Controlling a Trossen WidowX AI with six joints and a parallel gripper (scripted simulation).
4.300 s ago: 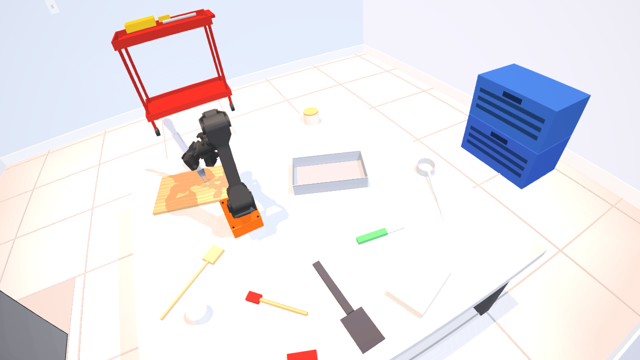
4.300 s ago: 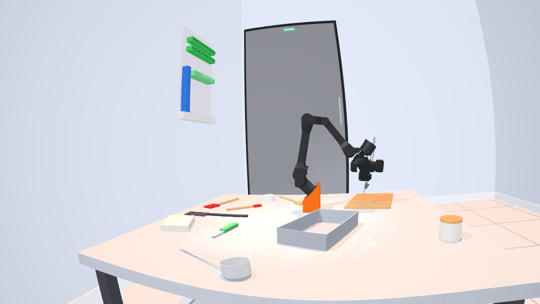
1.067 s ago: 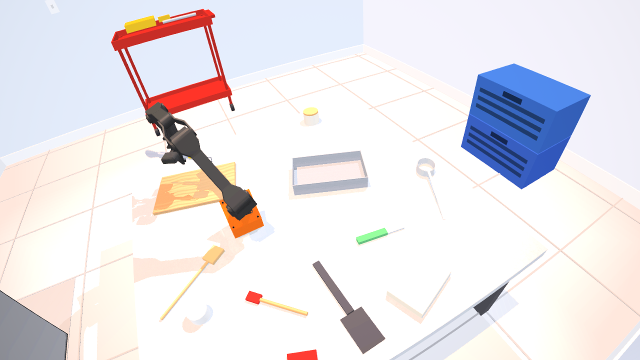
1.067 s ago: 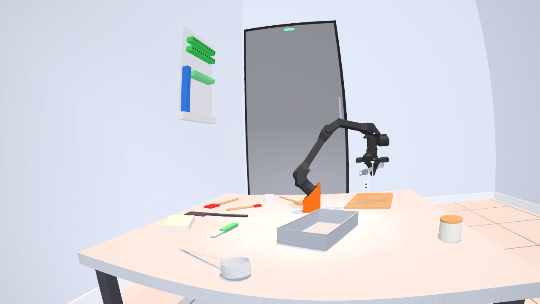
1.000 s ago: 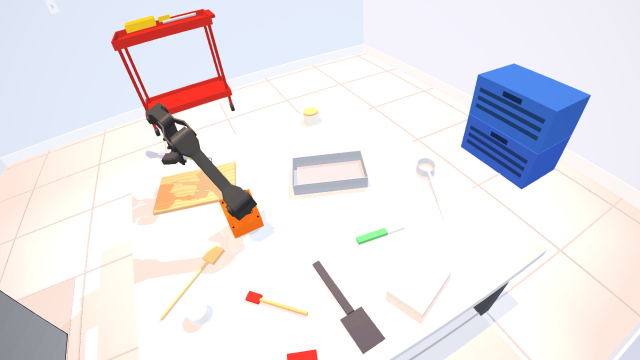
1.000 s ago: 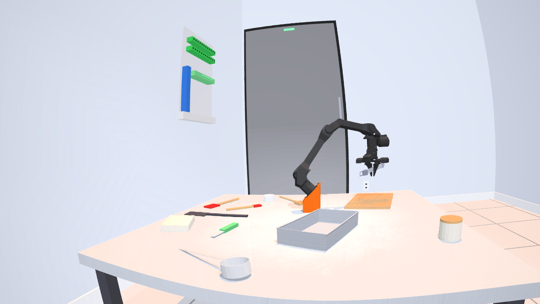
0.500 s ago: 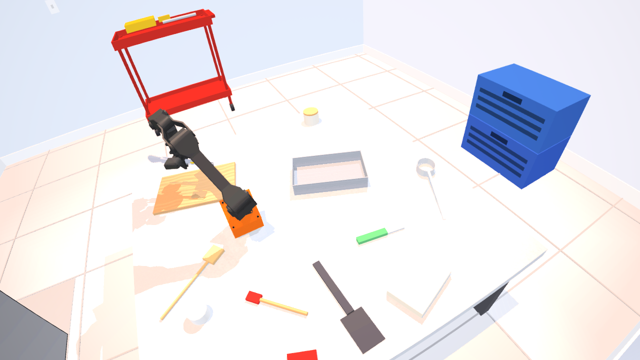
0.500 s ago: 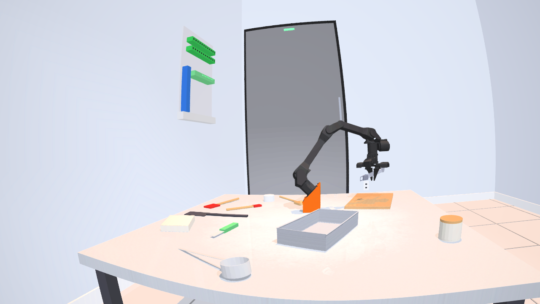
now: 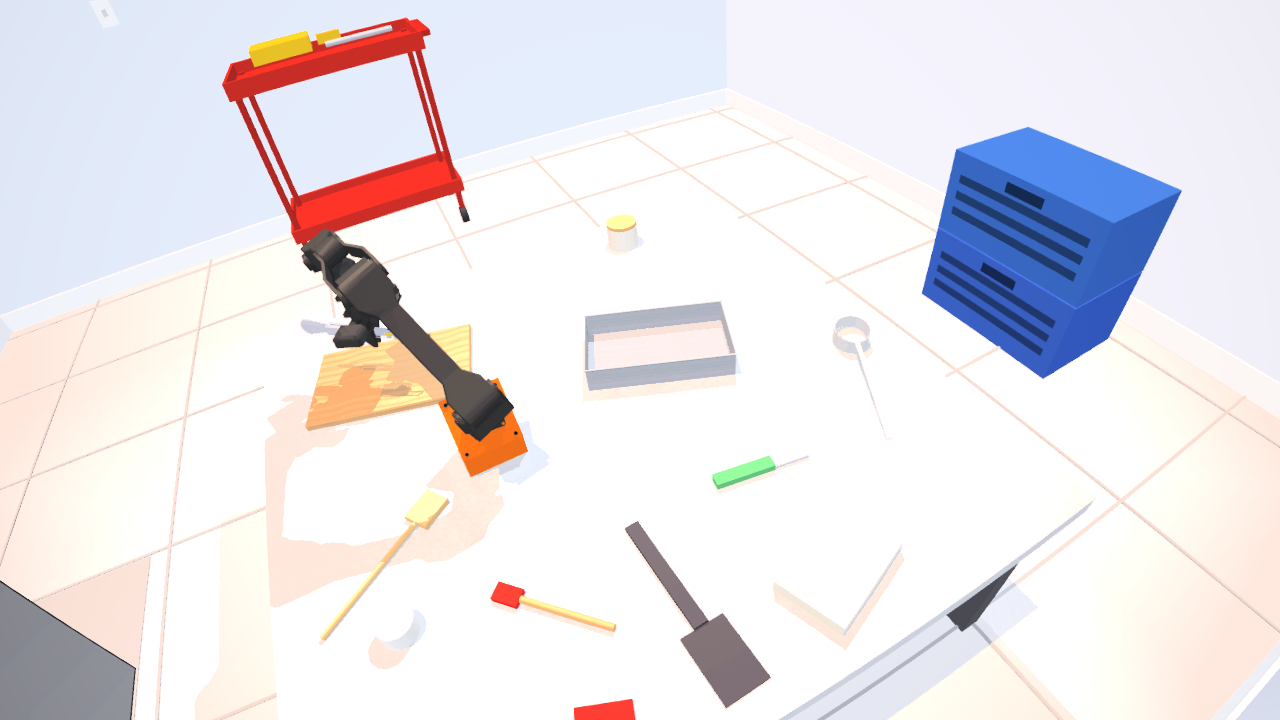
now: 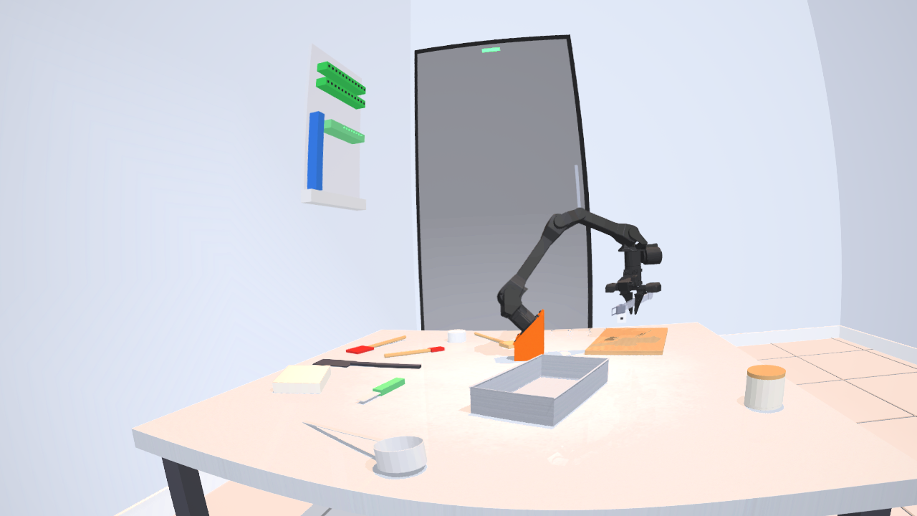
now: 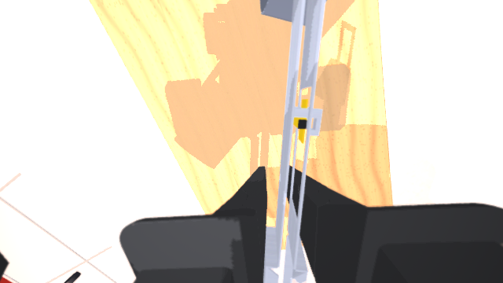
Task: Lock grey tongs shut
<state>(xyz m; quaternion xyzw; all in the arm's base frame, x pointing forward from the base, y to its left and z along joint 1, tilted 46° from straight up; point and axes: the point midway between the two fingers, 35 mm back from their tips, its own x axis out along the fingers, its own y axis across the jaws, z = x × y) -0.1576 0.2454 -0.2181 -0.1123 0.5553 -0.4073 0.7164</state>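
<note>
Now: gripper tip 3 cm short of the yellow lock piece, 3 cm to the left of it and 3 cm below it. Also, from my gripper tip: grey roasting tin 54 cm ahead, 25 cm to the right, 6 cm below; then wooden board 1 cm to the right, 8 cm below; then lidded jar 67 cm ahead, 20 cm to the left, 6 cm below.
</note>
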